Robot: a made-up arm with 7 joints. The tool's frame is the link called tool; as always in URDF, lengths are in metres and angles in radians.
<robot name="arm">
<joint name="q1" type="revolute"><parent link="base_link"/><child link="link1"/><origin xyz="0 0 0.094" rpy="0 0 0"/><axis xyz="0 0 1"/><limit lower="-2.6" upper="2.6"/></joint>
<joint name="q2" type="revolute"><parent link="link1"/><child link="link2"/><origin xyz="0.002 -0.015 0.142" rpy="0 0 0"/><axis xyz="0 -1 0"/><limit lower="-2.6" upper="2.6"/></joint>
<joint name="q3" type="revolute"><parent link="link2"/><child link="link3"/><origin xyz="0.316 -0.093 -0.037" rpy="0 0 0"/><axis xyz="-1 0 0"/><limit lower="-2.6" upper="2.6"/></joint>
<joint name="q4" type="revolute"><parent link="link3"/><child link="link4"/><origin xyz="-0.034 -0.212 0.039" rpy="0 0 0"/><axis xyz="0 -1 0"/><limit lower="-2.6" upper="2.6"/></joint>
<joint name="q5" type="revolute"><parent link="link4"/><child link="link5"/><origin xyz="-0.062 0.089 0.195" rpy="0 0 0"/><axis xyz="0 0 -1"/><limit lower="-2.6" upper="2.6"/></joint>
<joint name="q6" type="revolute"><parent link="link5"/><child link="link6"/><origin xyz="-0.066 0.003 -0.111" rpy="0 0 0"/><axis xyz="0 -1 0"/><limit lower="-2.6" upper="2.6"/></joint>
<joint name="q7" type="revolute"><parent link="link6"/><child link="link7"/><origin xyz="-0.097 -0.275 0.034" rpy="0 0 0"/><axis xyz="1 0 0"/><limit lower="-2.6" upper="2.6"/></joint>
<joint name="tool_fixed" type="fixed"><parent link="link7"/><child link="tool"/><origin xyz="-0.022 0.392 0.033" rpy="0 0 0"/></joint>
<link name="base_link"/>
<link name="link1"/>
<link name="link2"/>
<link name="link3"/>
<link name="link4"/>
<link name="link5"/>
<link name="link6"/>
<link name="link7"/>
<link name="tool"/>
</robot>
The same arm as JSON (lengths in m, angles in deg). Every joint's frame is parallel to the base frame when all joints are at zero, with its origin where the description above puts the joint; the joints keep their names.
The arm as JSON. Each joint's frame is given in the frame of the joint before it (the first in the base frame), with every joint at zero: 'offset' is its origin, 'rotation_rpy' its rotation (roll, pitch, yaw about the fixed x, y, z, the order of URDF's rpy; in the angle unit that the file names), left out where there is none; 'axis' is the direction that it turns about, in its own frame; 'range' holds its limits. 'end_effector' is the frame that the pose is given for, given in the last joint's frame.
{"length_unit": "m", "angle_unit": "deg", "chain": [
  {"id": "q1", "offset": [0.0, 0.0, 0.094], "axis": "+z", "range": [-148.97, 148.97]},
  {"id": "q2", "offset": [0.002, -0.015, 0.142], "axis": "-y", "range": [-148.97, 148.97]},
  {"id": "q3", "offset": [0.316, -0.093, -0.037], "axis": "-x", "range": [-148.97, 148.97]},
  {"id": "q4", "offset": [-0.034, -0.212, 0.039], "axis": "-y", "range": [-148.97, 148.97]},
  {"id": "q5", "offset": [-0.062, 0.089, 0.195], "axis": "-z", "range": [-148.97, 148.97]},
  {"id": "q6", "offset": [-0.066, 0.003, -0.111], "axis": "-y", "range": [-148.97, 148.97]},
  {"id": "q7", "offset": [-0.097, -0.275, 0.034], "axis": "+x", "range": [-148.97, 148.97]}
], "end_effector": {"offset": [-0.022, 0.392, 0.033]}}

